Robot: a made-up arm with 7 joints. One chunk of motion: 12 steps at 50 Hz.
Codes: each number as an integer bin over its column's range. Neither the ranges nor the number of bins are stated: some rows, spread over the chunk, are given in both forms.
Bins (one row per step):
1: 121 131 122 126 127 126
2: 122 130 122 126 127 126
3: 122 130 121 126 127 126
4: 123 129 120 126 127 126
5: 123 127 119 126 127 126
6: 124 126 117 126 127 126
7: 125 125 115 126 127 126
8: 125 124 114 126 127 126
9: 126 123 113 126 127 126
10: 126 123 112 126 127 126
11: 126 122 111 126 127 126
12: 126 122 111 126 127 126
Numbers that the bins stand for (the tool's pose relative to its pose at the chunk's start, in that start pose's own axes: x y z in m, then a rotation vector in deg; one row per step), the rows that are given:
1: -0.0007 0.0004 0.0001 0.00 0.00 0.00
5: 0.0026 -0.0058 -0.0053 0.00 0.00 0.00
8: 0.0059 -0.0104 -0.0144 0.00 0.00 0.00
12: 0.0075 -0.0134 -0.0198 0.00 0.00 0.00
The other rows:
2: 0.0009 -0.0012 0.0001 0.00 0.00 0.00
3: 0.0009 -0.0012 -0.0017 0.00 0.00 0.00
4: 0.0026 -0.0027 -0.0035 0.00 0.00 0.00
6: 0.0042 -0.0073 -0.0089 0.00 0.00 0.00
7: 0.0059 -0.0088 -0.0125 0.00 0.00 0.00
9: 0.0075 -0.0119 -0.0162 0.00 0.00 0.00
10: 0.0075 -0.0119 -0.0180 0.00 0.00 0.00
11: 0.0075 -0.0134 -0.0198 0.00 0.00 0.00

